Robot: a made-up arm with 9 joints.
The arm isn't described. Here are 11 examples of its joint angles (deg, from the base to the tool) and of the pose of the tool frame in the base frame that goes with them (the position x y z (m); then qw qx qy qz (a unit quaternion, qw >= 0)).
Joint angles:
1: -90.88 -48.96 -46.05 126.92 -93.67 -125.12 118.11 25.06 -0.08
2: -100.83 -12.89 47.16 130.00 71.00 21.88 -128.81 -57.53 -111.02
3: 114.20 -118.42 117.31 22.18 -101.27 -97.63 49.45 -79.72 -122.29
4: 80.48 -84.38 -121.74 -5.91 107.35 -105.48 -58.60 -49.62 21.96
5: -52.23 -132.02 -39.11 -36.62 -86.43 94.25 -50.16 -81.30 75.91
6: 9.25 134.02 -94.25 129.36 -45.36 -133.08 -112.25 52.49 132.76
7: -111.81 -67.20 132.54 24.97 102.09 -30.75 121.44 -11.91 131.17
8: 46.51 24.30 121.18 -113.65 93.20 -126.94 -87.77 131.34 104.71
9: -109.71 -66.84 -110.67 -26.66 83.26 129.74 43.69 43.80 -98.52
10: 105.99 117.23 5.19 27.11 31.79 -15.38 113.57 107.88 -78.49
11: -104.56 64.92 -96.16 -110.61 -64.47 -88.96 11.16 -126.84 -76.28
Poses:
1: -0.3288 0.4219 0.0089 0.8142 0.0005 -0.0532 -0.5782
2: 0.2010 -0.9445 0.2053 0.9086 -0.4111 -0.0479 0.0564
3: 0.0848 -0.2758 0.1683 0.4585 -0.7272 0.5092 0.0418
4: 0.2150 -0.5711 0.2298 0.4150 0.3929 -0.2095 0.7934
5: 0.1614 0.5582 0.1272 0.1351 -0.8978 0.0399 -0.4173
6: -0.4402 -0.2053 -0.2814 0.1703 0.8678 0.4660 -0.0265
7: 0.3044 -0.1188 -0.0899 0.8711 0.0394 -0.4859 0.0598
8: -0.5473 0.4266 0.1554 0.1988 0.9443 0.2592 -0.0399
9: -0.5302 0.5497 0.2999 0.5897 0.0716 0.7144 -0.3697
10: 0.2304 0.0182 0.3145 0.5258 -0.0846 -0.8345 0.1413
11: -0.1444 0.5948 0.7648 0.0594 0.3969 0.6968 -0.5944
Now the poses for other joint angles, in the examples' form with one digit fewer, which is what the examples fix.
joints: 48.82 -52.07 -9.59 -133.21 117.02 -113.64 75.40 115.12 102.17
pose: 0.511 0.609 0.529 0.096 0.155 0.181 0.967
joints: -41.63 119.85 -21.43 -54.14 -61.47 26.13 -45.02 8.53 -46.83
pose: -0.446 0.177 0.153 0.149 -0.887 0.168 -0.403
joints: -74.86 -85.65 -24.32 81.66 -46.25 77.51 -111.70 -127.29 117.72
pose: -0.254 -0.178 0.174 0.551 0.331 -0.597 -0.481
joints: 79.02 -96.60 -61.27 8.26 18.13 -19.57 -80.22 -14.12 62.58
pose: 0.203 -0.488 0.450 0.657 0.195 0.691 -0.231
